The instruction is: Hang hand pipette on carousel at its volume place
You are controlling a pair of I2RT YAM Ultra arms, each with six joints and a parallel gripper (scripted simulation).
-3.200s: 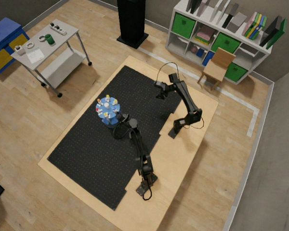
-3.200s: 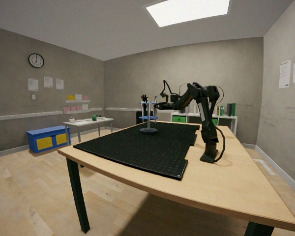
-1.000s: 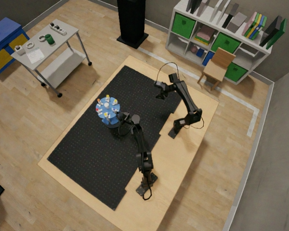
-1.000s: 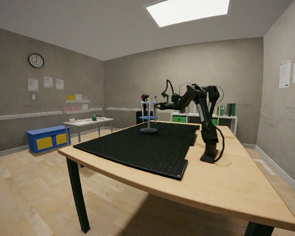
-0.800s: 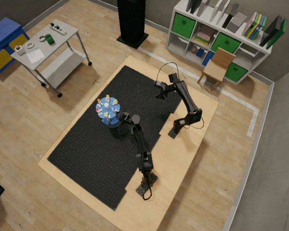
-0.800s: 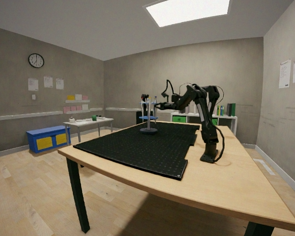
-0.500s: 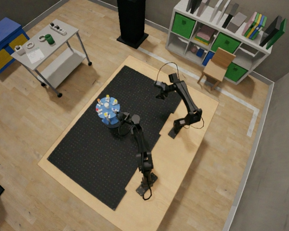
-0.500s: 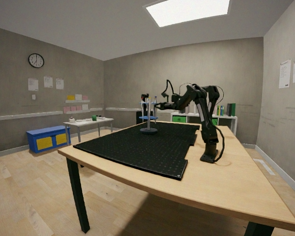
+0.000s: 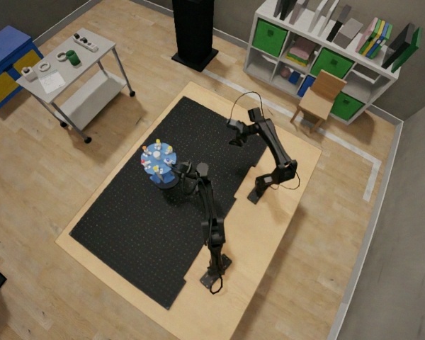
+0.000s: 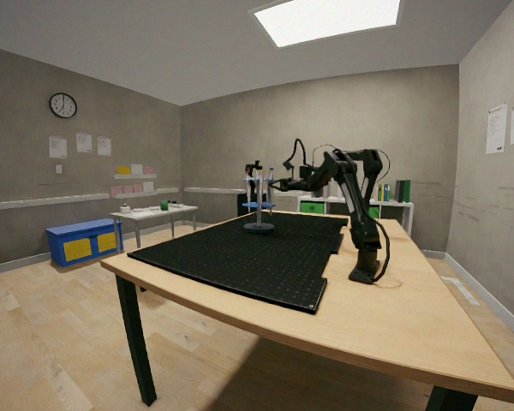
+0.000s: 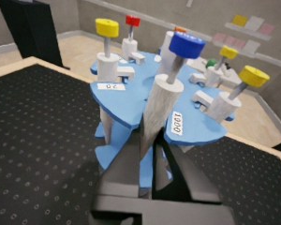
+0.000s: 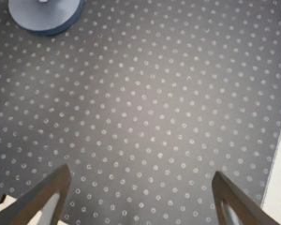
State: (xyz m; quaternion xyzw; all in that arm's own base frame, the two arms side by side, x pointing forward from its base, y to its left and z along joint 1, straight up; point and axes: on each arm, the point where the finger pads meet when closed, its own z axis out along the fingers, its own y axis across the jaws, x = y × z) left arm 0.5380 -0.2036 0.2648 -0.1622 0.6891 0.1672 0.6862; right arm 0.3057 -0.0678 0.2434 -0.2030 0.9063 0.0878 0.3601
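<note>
Now: left hand 3 cm above the white hand pipette and 1 cm short of it.
</note>
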